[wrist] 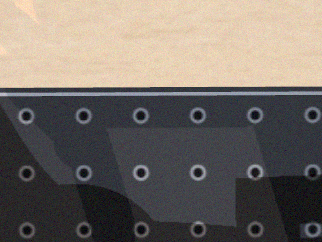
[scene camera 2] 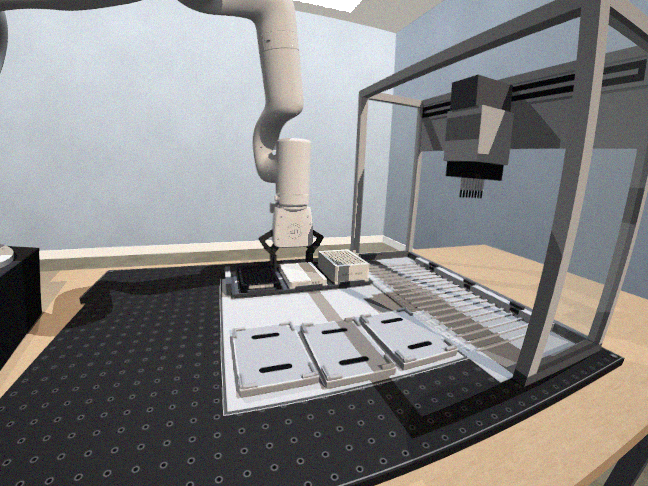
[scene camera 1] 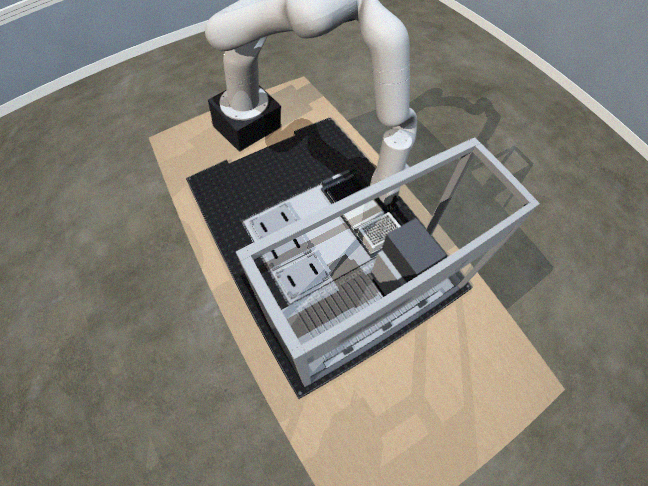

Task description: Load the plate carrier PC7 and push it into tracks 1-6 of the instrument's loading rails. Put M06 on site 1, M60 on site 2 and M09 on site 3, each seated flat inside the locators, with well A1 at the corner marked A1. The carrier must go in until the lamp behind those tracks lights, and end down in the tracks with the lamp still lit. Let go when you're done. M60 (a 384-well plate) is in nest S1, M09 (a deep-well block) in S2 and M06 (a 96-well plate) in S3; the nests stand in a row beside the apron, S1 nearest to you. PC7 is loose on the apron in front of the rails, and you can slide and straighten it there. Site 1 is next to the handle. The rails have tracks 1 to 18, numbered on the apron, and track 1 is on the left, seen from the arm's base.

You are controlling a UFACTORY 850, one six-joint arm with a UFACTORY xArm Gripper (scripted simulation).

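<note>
Nest S1 point(scene camera 2: 252, 354), also point(scene camera 1: 273, 220). Frame beam point(scene camera 1: 339, 208). Frame post point(scene camera 2: 362, 101). Black 96-well plate M06 point(scene camera 2: 255, 277), out of frame in the wrist view. White 96-well plate point(scene camera 2: 338, 265). Dark carrier PC7 point(scene camera 2: 232, 282), out of frame in the wrist view.
</note>
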